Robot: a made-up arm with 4 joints.
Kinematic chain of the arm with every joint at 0, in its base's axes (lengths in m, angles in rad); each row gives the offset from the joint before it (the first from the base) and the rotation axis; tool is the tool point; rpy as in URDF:
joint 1: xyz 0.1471 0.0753 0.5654 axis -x
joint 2: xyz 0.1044 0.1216 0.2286 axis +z
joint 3: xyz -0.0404 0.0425 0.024 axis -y
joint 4: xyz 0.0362 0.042 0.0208 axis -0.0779 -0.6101 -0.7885
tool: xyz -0.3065 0.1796 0.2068 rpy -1.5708 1.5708 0
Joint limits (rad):
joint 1: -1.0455..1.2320
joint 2: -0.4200..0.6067
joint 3: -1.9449..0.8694
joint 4: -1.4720..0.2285
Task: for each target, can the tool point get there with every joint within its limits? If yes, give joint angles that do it. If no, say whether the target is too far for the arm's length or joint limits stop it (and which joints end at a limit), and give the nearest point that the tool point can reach.
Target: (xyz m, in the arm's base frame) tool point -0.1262 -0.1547 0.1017
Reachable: no: joint limits stop it (at a limit: joint 1, joint 3, joint 4) | nearest point -0.1476 0.3625 0.2696 | short by 0.544 m
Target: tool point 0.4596 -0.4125 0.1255
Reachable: no: joint limits stop it (at a limit: joint 1, joint 2, joint 4) | nearest point 0.5875 -0.1327 0.6309 | short by 0.592 m
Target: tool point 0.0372 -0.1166 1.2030
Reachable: yes | joints -0.7423 -0.3310 0.0436 -0.7106
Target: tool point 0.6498 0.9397 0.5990
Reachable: no: too far | nearest point 0.4851 0.7204 0.5905 | short by 0.274 m
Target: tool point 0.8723 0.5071 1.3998
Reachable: no: too far | nearest point 0.5322 0.3531 1.1022 | short by 0.477 m
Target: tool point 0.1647 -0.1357 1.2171
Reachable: yes | joints -0.5681 -0.0376 -0.2647 -0.9209
